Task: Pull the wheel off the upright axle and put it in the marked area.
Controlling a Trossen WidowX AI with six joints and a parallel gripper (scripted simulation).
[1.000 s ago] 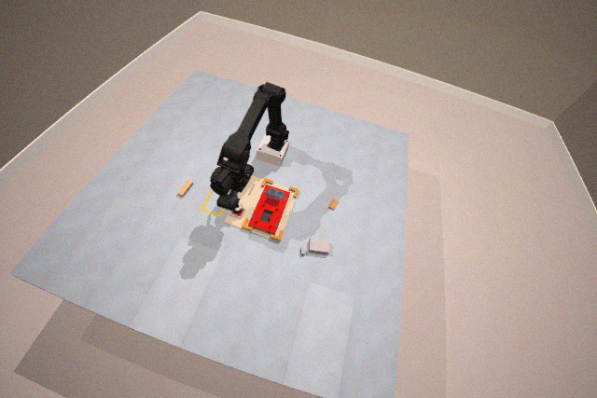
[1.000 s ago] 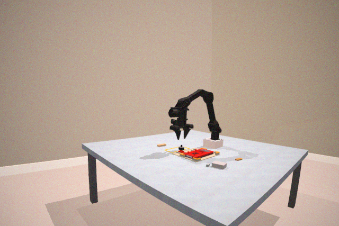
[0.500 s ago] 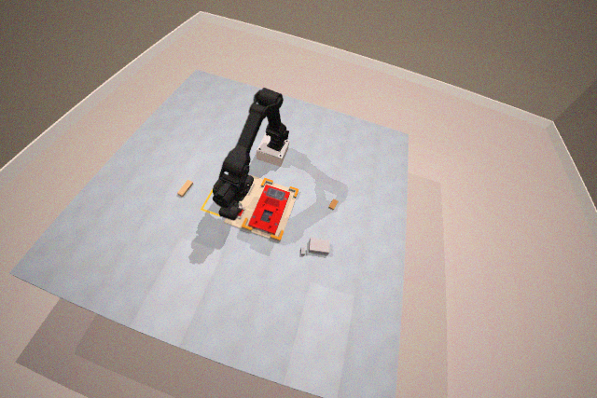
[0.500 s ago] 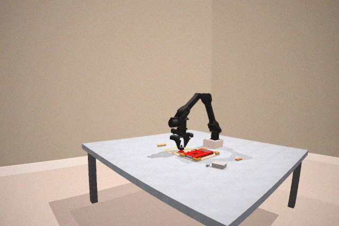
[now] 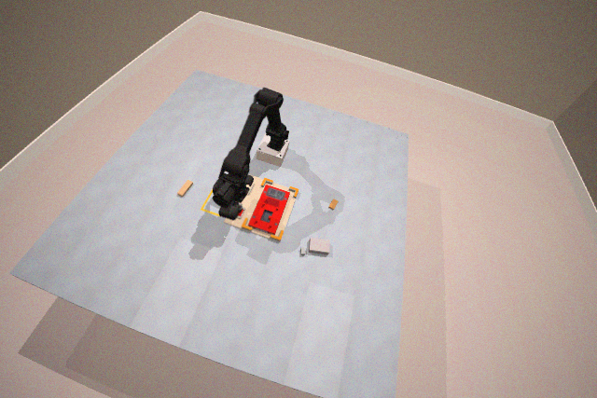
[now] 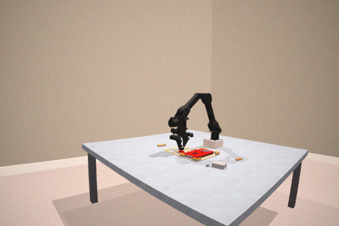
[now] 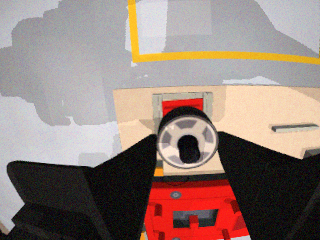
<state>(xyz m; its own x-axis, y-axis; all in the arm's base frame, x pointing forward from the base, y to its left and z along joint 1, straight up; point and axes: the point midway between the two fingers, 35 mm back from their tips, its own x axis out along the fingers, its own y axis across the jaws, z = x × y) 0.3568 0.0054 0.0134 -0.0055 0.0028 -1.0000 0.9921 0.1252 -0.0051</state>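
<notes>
The wheel is right at my gripper tip. The rest, counted from my gripper tip: small cube: 4 cm ahead, 29 cm to the left, 3 cm below; then tan block: 24 cm to the right, 3 cm below; then grey block: 1 cm behind, 34 cm to the left, 3 cm below.
</notes>
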